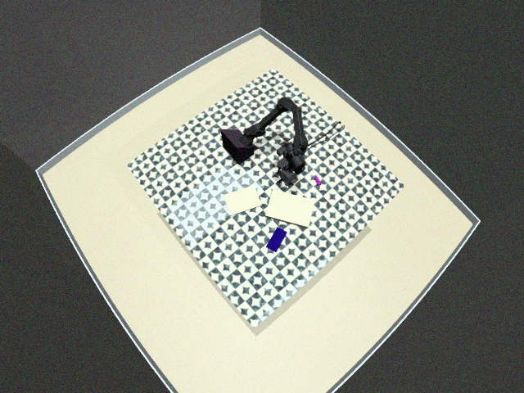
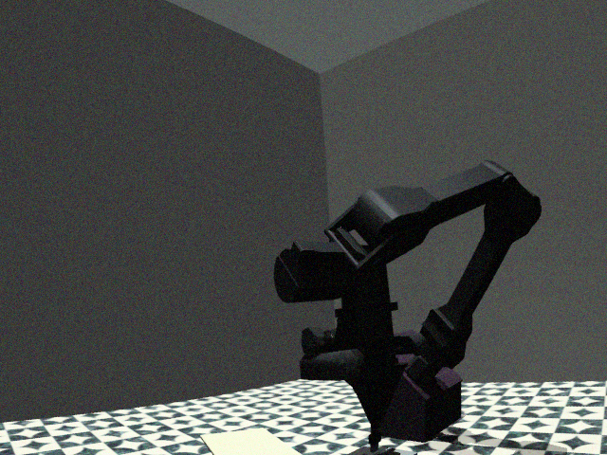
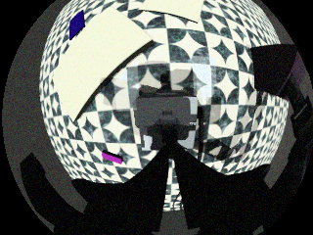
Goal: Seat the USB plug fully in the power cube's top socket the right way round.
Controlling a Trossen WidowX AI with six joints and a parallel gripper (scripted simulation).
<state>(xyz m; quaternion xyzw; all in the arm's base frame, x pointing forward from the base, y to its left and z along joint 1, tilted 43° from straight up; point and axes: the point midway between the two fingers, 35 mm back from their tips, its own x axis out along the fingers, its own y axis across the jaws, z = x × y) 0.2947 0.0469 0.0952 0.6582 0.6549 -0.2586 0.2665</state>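
My gripper tip is 20 mm above the usb plug. Also, from my gripper tip: small magenta piece 150 mm ahead, 120 mm to the left, 120 mm below; blue card 260 mm ahead, 320 mm to the right, 120 mm below.
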